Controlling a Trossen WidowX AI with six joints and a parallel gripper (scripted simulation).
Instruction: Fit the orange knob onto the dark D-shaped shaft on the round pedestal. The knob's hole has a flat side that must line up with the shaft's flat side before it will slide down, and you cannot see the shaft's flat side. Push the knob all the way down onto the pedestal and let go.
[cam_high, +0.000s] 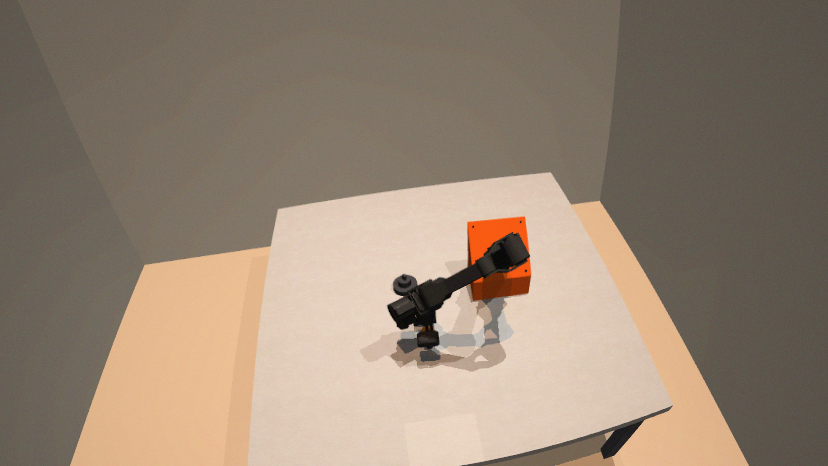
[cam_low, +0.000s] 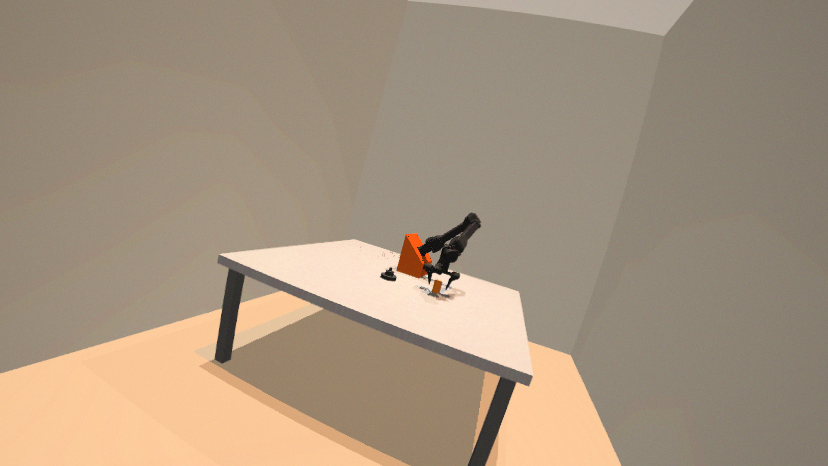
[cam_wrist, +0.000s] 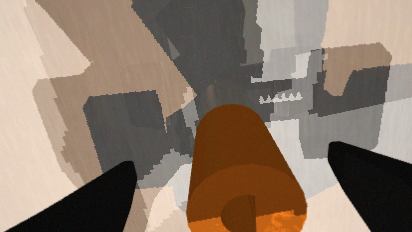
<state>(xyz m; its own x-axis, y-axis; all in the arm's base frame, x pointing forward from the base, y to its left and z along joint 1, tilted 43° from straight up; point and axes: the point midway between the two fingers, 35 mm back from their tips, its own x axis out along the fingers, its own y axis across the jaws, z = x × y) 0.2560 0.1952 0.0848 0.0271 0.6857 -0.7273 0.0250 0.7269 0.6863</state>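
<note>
Right now the orange knob is right at my gripper tip. Round my gripper tip: pedestal 6 cm ahead, 25 cm to the right.
</note>
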